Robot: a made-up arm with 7 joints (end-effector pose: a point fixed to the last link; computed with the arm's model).
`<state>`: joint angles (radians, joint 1 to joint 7).
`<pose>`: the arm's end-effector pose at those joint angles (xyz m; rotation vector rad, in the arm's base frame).
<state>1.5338 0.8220 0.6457 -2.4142 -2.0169 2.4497 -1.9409</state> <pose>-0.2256 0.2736 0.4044 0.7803 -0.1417 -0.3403</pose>
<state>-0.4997 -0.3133 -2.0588 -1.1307 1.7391 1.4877 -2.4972</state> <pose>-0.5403 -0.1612 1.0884 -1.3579 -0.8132 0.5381</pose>
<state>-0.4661 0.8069 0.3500 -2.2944 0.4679 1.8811 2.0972</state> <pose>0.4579 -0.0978 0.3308 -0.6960 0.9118 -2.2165</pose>
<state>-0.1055 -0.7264 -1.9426 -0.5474 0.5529 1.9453 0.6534</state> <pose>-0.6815 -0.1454 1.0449 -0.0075 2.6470 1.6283</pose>
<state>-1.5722 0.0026 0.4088 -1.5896 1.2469 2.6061 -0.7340</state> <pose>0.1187 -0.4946 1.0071 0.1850 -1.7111 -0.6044</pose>
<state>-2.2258 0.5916 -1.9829 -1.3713 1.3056 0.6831 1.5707</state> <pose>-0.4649 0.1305 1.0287 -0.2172 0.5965 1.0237</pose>
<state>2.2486 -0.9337 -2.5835 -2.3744 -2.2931 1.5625 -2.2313</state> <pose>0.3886 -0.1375 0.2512 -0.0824 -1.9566 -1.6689</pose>
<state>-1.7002 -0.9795 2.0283 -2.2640 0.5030 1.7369 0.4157</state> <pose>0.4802 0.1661 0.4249 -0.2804 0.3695 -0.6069</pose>
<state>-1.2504 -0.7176 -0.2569 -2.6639 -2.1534 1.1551 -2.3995</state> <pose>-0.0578 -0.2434 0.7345 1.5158 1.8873 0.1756</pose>
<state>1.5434 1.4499 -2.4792 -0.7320 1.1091 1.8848 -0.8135</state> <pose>0.2174 0.8046 0.9050 -0.8386 -0.7241 1.4961</pose>
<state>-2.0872 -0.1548 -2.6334 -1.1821 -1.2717 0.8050 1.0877</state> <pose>0.1729 0.5316 1.0764 -0.3072 -0.9326 0.0980</pose>
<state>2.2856 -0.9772 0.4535 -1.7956 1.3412 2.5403 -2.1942</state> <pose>-0.0366 -0.1599 1.1093 -1.1038 0.8800 -1.1053</pose>
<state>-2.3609 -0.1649 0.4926 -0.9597 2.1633 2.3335 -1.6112</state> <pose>-0.0795 -0.2873 1.2641 -0.9892 -1.9496 0.4210</pose>
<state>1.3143 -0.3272 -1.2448 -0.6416 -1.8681 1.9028 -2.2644</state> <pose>0.2508 -0.2512 1.3100 -1.0026 1.1925 0.7412</pose>
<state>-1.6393 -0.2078 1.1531 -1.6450 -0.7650 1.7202 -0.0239</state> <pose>0.5047 -0.1756 1.0056 -0.5244 -0.0136 -0.2773</pose>
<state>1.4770 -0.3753 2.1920 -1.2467 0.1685 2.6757 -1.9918</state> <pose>-0.3628 -0.4433 1.0581 -0.4061 0.7044 -0.5037</pose>
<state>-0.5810 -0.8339 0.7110 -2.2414 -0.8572 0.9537 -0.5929</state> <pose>0.2658 0.0972 0.8617 -0.6201 0.8050 -0.0793</pose>
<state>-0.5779 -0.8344 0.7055 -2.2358 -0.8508 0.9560 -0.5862</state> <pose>0.2650 0.0974 0.8647 -0.6155 0.7909 -0.0784</pose>
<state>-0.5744 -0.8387 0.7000 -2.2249 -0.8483 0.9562 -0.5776</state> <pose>0.2626 0.0994 0.8706 -0.6172 0.7683 -0.0827</pose>
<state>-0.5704 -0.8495 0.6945 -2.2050 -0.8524 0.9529 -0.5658</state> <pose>0.2574 0.1044 0.8815 -0.6292 0.7312 -0.0958</pose>
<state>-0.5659 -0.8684 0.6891 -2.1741 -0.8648 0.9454 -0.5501</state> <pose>0.2480 0.1134 0.8983 -0.6535 0.6757 -0.1202</pose>
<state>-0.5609 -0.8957 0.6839 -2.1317 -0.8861 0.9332 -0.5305</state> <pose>0.2331 0.1268 0.9208 -0.6894 0.6008 -0.1569</pose>
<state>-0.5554 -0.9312 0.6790 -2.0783 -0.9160 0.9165 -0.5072</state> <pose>0.2111 0.1449 0.9478 -0.7343 0.5058 -0.2060</pose>
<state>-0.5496 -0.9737 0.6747 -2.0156 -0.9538 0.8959 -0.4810</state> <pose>0.1809 0.1674 0.9769 -0.7848 0.3927 -0.2665</pose>
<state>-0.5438 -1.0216 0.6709 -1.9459 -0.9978 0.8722 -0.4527</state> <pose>0.1423 0.1935 1.0055 -0.8357 0.2643 -0.3368</pose>
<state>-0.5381 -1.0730 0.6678 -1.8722 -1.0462 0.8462 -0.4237</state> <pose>0.0958 0.2223 1.0305 -0.8827 0.1254 -0.4140</pose>
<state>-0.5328 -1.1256 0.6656 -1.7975 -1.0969 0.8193 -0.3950</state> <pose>0.0436 0.2521 1.0496 -0.9224 -0.0189 -0.4945</pose>
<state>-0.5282 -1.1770 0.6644 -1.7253 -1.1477 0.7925 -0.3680</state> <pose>-0.0112 0.2812 1.0611 -0.9526 -0.1613 -0.5746</pose>
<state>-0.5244 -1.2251 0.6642 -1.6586 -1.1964 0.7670 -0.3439</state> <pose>-0.0650 0.3081 1.0652 -0.9727 -0.2955 -0.6502</pose>
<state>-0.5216 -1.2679 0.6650 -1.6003 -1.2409 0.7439 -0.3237</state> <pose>-0.1141 0.3316 1.0630 -0.9843 -0.4148 -0.7178</pose>
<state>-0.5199 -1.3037 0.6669 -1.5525 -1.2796 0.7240 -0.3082</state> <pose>-0.1555 0.3510 1.0567 -0.9899 -0.5139 -0.7746</pose>
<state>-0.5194 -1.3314 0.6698 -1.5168 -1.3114 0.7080 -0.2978</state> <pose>-0.1868 0.3660 1.0490 -0.9927 -0.5887 -0.8192</pose>
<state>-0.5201 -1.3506 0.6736 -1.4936 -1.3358 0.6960 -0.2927</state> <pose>-0.2075 0.3769 1.0420 -0.9953 -0.6377 -0.8512</pose>
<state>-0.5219 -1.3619 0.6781 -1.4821 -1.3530 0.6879 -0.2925</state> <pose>-0.2181 0.3841 1.0368 -0.9996 -0.6621 -0.8714</pose>
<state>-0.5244 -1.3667 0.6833 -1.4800 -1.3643 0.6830 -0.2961</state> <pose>-0.2204 0.3884 1.0338 -1.0060 -0.6668 -0.8819</pose>
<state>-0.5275 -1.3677 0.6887 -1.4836 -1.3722 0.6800 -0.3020</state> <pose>-0.2179 0.3911 1.0322 -1.0138 -0.6593 -0.8872</pose>
